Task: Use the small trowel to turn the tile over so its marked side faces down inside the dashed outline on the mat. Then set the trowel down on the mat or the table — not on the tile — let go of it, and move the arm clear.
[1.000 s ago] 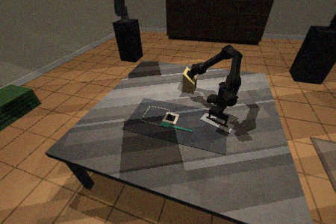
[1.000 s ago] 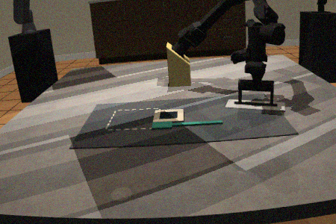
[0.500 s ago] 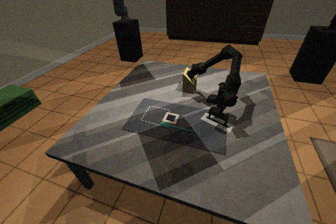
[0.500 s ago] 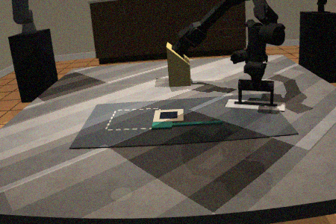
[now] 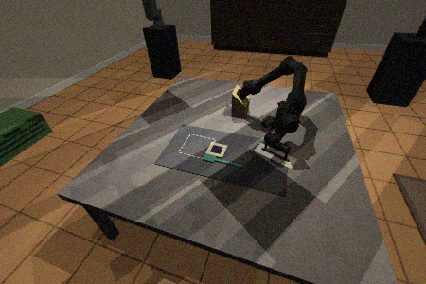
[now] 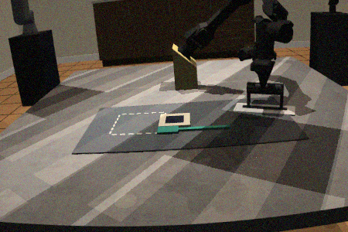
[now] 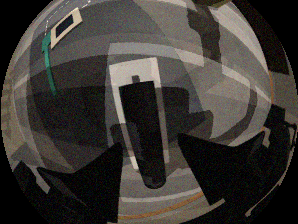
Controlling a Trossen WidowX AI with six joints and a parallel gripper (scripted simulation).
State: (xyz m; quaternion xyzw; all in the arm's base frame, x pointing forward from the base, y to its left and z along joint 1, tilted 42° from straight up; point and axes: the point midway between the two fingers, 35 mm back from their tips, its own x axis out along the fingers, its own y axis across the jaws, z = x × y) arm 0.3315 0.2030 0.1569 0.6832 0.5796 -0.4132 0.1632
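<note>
Right now my gripper tip is 20 mm to the left of the white flat tool and 40 mm above it. The rest, counted from my gripper tip: cream tile (60 mm ahead, 290 mm to the right, 70 mm below); then dark mat (70 mm ahead, 250 mm to the right, 100 mm below); then green trowel (130 mm ahead, 260 mm to the right, 70 mm below).
</note>
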